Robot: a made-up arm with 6 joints. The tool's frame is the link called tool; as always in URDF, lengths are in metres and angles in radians. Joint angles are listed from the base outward.
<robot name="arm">
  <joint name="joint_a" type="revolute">
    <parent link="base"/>
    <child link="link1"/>
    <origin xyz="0.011 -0.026 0.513" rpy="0 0 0"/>
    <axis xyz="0 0 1"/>
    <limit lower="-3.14" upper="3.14"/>
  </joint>
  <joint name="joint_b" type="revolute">
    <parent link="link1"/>
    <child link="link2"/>
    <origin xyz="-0.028 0.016 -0.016" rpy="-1.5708 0 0"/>
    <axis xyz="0 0 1"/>
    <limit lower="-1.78" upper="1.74"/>
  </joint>
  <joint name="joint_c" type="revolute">
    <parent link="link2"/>
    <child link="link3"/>
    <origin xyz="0.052 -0.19 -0.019" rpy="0 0 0"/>
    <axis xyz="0 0 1"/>
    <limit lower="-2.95" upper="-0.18"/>
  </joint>
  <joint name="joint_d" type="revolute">
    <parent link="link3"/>
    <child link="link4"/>
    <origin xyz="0.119 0.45 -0.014" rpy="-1.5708 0 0"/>
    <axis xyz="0 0 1"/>
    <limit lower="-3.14" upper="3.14"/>
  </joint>
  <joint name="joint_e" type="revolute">
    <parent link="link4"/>
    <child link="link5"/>
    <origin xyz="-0.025 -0.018 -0.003" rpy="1.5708 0 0"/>
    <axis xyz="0 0 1"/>
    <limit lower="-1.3" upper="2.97"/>
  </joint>
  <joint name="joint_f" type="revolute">
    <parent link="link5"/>
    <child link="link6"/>
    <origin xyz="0.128 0.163 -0.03" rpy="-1.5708 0 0"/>
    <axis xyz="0 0 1"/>
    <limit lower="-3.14" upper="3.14"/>
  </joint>
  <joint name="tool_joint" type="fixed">
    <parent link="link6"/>
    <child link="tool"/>
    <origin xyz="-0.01 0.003 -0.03" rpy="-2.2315 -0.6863 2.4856"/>
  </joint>
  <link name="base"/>
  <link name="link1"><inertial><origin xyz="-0.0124 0.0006 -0.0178"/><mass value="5.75"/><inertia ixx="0.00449" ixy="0" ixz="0" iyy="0.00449" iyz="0" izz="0.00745"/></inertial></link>
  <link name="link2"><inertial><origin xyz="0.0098 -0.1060 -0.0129"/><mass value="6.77"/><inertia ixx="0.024" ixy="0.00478" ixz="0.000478" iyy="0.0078" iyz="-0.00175" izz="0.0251"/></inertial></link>
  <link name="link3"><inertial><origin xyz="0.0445 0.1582 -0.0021"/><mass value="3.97"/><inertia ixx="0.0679" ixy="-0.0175" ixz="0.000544" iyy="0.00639" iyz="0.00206" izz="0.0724"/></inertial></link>
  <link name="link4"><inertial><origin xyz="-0.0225 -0.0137 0.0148"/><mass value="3.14"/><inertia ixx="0.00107" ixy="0" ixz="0" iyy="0.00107" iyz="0" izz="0.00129"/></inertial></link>
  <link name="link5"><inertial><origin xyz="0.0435 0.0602 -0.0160"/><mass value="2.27"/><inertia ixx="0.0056" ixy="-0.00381" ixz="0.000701" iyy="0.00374" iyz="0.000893" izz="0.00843"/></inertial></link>
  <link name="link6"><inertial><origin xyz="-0.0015 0.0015 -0.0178"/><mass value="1.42"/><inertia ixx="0.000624" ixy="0" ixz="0" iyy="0.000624" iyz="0" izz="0.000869"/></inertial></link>
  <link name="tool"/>
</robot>
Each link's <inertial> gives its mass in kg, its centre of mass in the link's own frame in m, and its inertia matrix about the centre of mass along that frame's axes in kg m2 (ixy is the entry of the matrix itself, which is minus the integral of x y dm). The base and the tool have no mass. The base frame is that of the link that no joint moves.
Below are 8 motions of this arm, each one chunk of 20 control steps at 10 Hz.
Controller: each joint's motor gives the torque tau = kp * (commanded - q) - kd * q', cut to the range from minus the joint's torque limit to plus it. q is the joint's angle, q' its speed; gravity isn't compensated. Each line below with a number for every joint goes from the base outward.
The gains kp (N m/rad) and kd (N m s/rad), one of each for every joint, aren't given. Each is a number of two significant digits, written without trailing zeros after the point. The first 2 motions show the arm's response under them.
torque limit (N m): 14 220 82 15 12 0.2
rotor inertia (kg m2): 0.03 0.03 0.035 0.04 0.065 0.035
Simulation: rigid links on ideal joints. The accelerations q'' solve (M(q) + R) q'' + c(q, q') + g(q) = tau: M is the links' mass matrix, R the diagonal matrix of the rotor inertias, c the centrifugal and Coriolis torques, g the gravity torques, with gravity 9.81 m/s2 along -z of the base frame. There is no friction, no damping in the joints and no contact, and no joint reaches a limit. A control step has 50 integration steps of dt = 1/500 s. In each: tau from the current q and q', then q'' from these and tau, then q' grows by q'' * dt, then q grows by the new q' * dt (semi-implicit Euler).
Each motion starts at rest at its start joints. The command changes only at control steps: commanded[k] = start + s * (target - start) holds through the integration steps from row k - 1 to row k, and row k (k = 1, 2, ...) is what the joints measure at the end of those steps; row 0 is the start. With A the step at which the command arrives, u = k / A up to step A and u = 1 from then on. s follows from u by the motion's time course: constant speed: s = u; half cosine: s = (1 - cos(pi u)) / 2; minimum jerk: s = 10 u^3 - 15 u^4 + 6 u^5; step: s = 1 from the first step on.
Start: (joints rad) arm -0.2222 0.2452 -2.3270 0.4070 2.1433 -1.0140
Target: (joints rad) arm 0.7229 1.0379 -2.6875 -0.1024 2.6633 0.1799
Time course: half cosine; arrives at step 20
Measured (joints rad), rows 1 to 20:
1: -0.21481 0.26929 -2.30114 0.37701 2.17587 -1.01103
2: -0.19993 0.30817 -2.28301 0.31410 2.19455 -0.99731
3: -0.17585 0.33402 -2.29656 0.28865 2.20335 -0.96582
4: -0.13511 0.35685 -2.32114 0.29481 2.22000 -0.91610
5: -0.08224 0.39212 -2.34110 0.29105 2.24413 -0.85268
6: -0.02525 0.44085 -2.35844 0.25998 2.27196 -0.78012
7: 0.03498 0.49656 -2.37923 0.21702 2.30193 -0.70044
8: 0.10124 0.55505 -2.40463 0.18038 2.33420 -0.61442
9: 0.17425 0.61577 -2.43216 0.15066 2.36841 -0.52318
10: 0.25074 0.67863 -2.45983 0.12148 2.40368 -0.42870
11: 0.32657 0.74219 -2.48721 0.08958 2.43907 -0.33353
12: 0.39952 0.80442 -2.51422 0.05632 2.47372 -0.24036
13: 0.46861 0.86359 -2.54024 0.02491 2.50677 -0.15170
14: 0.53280 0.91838 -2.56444 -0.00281 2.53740 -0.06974
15: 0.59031 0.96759 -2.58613 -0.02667 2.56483 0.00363
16: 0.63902 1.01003 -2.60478 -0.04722 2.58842 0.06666
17: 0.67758 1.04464 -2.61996 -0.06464 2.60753 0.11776
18: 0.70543 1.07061 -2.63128 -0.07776 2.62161 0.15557
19: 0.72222 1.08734 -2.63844 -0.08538 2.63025 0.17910
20: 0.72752 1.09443 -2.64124 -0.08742 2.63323 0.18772
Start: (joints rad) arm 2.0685 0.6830 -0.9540 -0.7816 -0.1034 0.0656
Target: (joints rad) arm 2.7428 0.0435 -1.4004 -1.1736 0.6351 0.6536
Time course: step
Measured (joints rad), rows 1 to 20:
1: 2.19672 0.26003 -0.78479 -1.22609 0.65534 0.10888
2: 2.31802 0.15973 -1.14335 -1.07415 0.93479 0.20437
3: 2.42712 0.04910 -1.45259 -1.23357 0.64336 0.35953
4: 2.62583 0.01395 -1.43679 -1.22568 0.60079 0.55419
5: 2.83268 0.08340 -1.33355 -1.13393 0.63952 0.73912
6: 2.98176 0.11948 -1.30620 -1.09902 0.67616 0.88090
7: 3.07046 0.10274 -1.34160 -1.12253 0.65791 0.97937
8: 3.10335 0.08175 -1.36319 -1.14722 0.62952 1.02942
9: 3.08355 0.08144 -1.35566 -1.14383 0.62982 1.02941
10: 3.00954 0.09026 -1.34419 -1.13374 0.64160 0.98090
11: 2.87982 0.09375 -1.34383 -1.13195 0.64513 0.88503
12: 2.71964 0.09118 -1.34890 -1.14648 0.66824 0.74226
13: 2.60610 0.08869 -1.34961 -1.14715 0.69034 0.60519
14: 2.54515 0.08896 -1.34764 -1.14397 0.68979 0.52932
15: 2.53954 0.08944 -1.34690 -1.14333 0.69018 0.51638
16: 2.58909 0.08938 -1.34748 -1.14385 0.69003 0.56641
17: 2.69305 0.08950 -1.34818 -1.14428 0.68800 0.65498
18: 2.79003 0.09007 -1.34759 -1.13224 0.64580 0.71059
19: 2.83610 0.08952 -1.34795 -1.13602 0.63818 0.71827
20: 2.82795 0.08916 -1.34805 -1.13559 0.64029 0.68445
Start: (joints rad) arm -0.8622 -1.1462 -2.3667 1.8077 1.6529 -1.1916
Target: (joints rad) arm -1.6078 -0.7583 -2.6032 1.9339 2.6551 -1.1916
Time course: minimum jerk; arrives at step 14
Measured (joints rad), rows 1 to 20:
1: -0.86492 -1.16737 -2.38665 1.80249 1.69474 -1.18886
2: -0.87888 -1.18683 -2.41615 1.89687 1.74100 -1.18528
3: -0.90520 -1.18238 -2.43336 1.95352 1.78956 -1.18589
4: -0.95435 -1.15185 -2.44285 1.94224 1.85745 -1.18883
5: -1.03606 -1.10637 -2.45775 1.91832 1.95255 -1.19038
6: -1.14004 -1.05697 -2.48391 1.91314 2.07639 -1.18961
7: -1.24836 -1.00679 -2.51643 1.92854 2.21382 -1.18820
8: -1.34851 -0.95559 -2.54791 1.94548 2.34807 -1.18796
9: -1.43604 -0.90520 -2.57435 1.95170 2.46872 -1.18892
10: -1.50920 -0.86028 -2.59528 1.94993 2.56924 -1.18985
11: -1.56353 -0.82549 -2.61098 1.94861 2.64457 -1.18989
12: -1.59572 -0.80315 -2.62139 1.95224 2.69181 -1.18934
13: -1.60836 -0.79266 -2.62681 1.95910 2.71293 -1.18904
14: -1.60891 -0.79042 -2.62883 1.96650 2.71672 -1.18940
15: -1.60751 -0.79103 -2.63009 1.97404 2.71638 -1.19015
16: -1.60740 -0.79169 -2.63067 1.97635 2.71631 -1.19079
17: -1.60773 -0.79162 -2.63039 1.97438 2.71628 -1.19088
18: -1.60789 -0.79121 -2.62994 1.97232 2.71619 -1.19050
19: -1.60789 -0.79103 -2.62985 1.97194 2.71618 -1.19008
20: -1.60782 -0.79113 -2.63001 1.97268 2.71622 -1.18997

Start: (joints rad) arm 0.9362 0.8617 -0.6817 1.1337 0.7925 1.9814
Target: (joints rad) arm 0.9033 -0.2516 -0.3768 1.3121 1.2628 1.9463
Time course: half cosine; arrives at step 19
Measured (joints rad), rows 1 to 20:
1: 0.93586 0.87331 -0.67983 1.15021 0.78147 1.98347
2: 0.93543 0.86151 -0.66671 1.14182 0.79270 1.98742
3: 0.93452 0.82826 -0.65902 1.14882 0.80951 1.98803
4: 0.93287 0.77944 -0.64787 1.16112 0.82686 1.98551
5: 0.93102 0.72016 -0.62887 1.16882 0.85182 1.98198
6: 0.92901 0.65118 -0.60594 1.17576 0.88272 1.97882
7: 0.92664 0.57286 -0.58189 1.18564 0.91597 1.97629
8: 0.92401 0.48754 -0.55623 1.19686 0.95113 1.97398
9: 0.92129 0.39808 -0.52873 1.20707 0.98826 1.97135
10: 0.91857 0.30686 -0.50053 1.21628 1.02625 1.96823
11: 0.91587 0.21614 -0.47282 1.22516 1.06373 1.96487
12: 0.91327 0.12840 -0.44625 1.23343 1.09973 1.96163
13: 0.91085 0.04612 -0.42139 1.24051 1.13339 1.95872
14: 0.90870 -0.02841 -0.39897 1.24633 1.16380 1.95616
15: 0.90685 -0.09317 -0.37964 1.25101 1.19004 1.95393
16: 0.90535 -0.14637 -0.36391 1.25456 1.21137 1.95205
17: 0.90425 -0.18652 -0.35217 1.25690 1.22715 1.95060
18: 0.90357 -0.21248 -0.34471 1.25803 1.23691 1.94966
19: 0.90333 -0.22353 -0.34173 1.25801 1.24034 1.94929
20: 0.90329 -0.22526 -0.34066 1.25589 1.24016 1.94948

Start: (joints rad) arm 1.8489 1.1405 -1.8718 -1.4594 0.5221 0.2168
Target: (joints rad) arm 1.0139 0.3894 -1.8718 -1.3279 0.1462 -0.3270
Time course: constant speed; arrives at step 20
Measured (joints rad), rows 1 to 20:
1: 1.82531 1.14625 -1.83817 -1.44214 0.49908 0.20490
2: 1.77153 1.14012 -1.81215 -1.42460 0.49847 0.17746
3: 1.71463 1.10199 -1.82249 -1.42156 0.49708 0.14361
4: 1.67332 1.05199 -1.83680 -1.42185 0.47485 0.11050
5: 1.63888 1.01066 -1.83658 -1.41700 0.44648 0.08121
6: 1.60006 0.97752 -1.82934 -1.41012 0.42672 0.05562
7: 1.55575 0.94364 -1.82572 -1.40420 0.41308 0.03138
8: 1.51111 0.90588 -1.82654 -1.39904 0.39804 0.00600
9: 1.46922 0.86692 -1.82753 -1.39406 0.37938 -0.02128
10: 1.42881 0.82905 -1.82678 -1.38914 0.35948 -0.04954
11: 1.38775 0.79204 -1.82536 -1.38434 0.34062 -0.07747
12: 1.34558 0.75479 -1.82450 -1.37957 0.32275 -0.10456
13: 1.30317 0.71702 -1.82420 -1.37476 0.30481 -0.13114
14: 1.26120 0.67906 -1.82396 -1.37002 0.28624 -0.15782
15: 1.21961 0.64116 -1.82358 -1.36543 0.26722 -0.18488
16: 1.17798 0.60327 -1.82320 -1.36093 0.24815 -0.21219
17: 1.13613 0.56528 -1.82296 -1.35645 0.22914 -0.23950
18: 1.09420 0.52716 -1.82285 -1.35196 0.21007 -0.26669
19: 1.05233 0.48894 -1.82281 -1.34749 0.19080 -0.29378
20: 1.01054 0.45065 -1.82284 -1.34305 0.17131 -0.32088

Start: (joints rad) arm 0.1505 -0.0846 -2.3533 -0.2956 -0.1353 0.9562
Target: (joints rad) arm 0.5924 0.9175 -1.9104 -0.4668 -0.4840 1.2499
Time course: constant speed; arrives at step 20
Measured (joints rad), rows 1 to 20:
1: 0.17160 -0.04623 -2.32646 -0.30316 -0.19817 0.96187
2: 0.19475 0.02346 -2.27796 -0.32850 -0.18937 0.97825
3: 0.21679 0.09338 -2.23765 -0.34545 -0.16463 0.99926
4: 0.23902 0.14986 -2.21366 -0.35548 -0.17242 1.01812
5: 0.26158 0.19736 -2.19668 -0.36246 -0.19965 1.03272
6: 0.28384 0.24562 -2.17623 -0.37006 -0.22348 1.04510
7: 0.30578 0.29847 -2.15055 -0.38023 -0.23619 1.05799
8: 0.32774 0.35350 -2.12366 -0.39168 -0.24397 1.07247
9: 0.34990 0.40740 -2.09881 -0.40234 -0.25431 1.08794
10: 0.37219 0.45939 -2.07597 -0.41177 -0.26863 1.10332
11: 0.39446 0.51060 -2.05357 -0.42076 -0.28416 1.11811
12: 0.41665 0.56204 -2.03072 -0.42998 -0.29865 1.13245
13: 0.43881 0.61374 -2.00767 -0.43939 -0.31215 1.14675
14: 0.46100 0.66524 -1.98500 -0.44861 -0.32579 1.16124
15: 0.48323 0.71626 -1.96287 -0.45746 -0.34014 1.17590
16: 0.50547 0.76690 -1.94112 -0.46600 -0.35500 1.19058
17: 0.52770 0.81732 -1.91955 -0.47438 -0.36996 1.20519
18: 0.54990 0.86758 -1.89814 -0.48260 -0.38494 1.21971
19: 0.57210 0.91762 -1.87698 -0.49062 -0.40007 1.23419
20: 0.59430 0.96741 -1.85608 -0.49840 -0.41547 1.24869

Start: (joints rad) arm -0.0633 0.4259 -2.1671 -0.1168 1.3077 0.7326
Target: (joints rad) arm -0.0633 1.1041 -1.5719 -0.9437 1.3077 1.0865
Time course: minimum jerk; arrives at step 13
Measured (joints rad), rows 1 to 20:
1: -0.06333 0.45265 -2.13241 -0.11974 1.33047 0.73345
2: -0.06282 0.49798 -2.08643 -0.13082 1.37345 0.73874
3: -0.06185 0.53677 -2.05496 -0.17128 1.37429 0.75404
4: -0.06173 0.58334 -2.01351 -0.24650 1.34775 0.78314
5: -0.06253 0.65694 -1.94310 -0.34343 1.32963 0.82583
6: -0.06325 0.75501 -1.85210 -0.44479 1.32530 0.87831
7: -0.06346 0.85935 -1.76073 -0.54617 1.32272 0.93481
8: -0.06386 0.95432 -1.68209 -0.65010 1.31484 0.98893
9: -0.06482 1.03322 -1.61941 -0.74826 1.30460 1.03493
10: -0.06548 1.09337 -1.57349 -0.82408 1.29695 1.06902
11: -0.06539 1.13236 -1.54626 -0.87022 1.29253 1.08982
12: -0.06490 1.15000 -1.53751 -0.89281 1.28946 1.09804
13: -0.06410 1.15176 -1.54102 -0.90364 1.28607 1.09671
14: -0.06306 1.14851 -1.54568 -0.91347 1.28231 1.09148
15: -0.06286 1.14740 -1.54595 -0.91527 1.28133 1.08780
16: -0.06325 1.14853 -1.54406 -0.91086 1.28288 1.08775
17: -0.06347 1.14940 -1.54330 -0.90852 1.28394 1.08986
18: -0.06339 1.14920 -1.54389 -0.90977 1.28359 1.09158
19: -0.06325 1.14873 -1.54444 -0.91124 1.28299 1.09175
20: -0.06324 1.14867 -1.54435 -0.91116 1.28294 1.09093

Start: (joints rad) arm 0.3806 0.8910 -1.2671 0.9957 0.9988 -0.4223
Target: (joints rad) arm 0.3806 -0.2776 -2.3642 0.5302 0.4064 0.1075
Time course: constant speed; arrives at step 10
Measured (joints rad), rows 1 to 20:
1: 0.38413 0.84992 -1.32709 0.87101 0.97295 -0.40079
2: 0.38110 0.74504 -1.44349 0.83646 0.91395 -0.34979
3: 0.37955 0.61209 -1.57898 0.83045 0.83417 -0.28036
4: 0.37910 0.48643 -1.68878 0.78723 0.77688 -0.21190
5: 0.37958 0.37424 -1.78546 0.72854 0.74150 -0.15414
6: 0.38089 0.26199 -1.88829 0.67884 0.70219 -0.10471
7: 0.38167 0.14157 -2.00251 0.63883 0.64655 -0.05635
8: 0.38129 0.01450 -2.12330 0.60144 0.57814 -0.00460
9: 0.38102 -0.11452 -2.24454 0.56242 0.50510 0.05025
10: 0.38090 -0.24329 -2.36538 0.52158 0.43195 0.10563
11: 0.37802 -0.31561 -2.41405 0.53161 0.32321 0.13651
12: 0.37865 -0.30851 -2.38432 0.52707 0.33508 0.13151
13: 0.38080 -0.27092 -2.34075 0.52398 0.41596 0.11156
14: 0.38173 -0.24982 -2.32596 0.51856 0.46035 0.09967
15: 0.38123 -0.25419 -2.33759 0.51943 0.44927 0.10121
16: 0.38047 -0.26740 -2.35244 0.52336 0.42048 0.10844
17: 0.38021 -0.27396 -2.35650 0.52474 0.40695 0.11303
18: 0.38041 -0.27181 -2.35192 0.52418 0.41209 0.11273
19: 0.38066 -0.26719 -2.34692 0.52317 0.42211 0.11016
20: 0.38074 -0.26520 -2.34586 0.52269 0.42618 0.10839

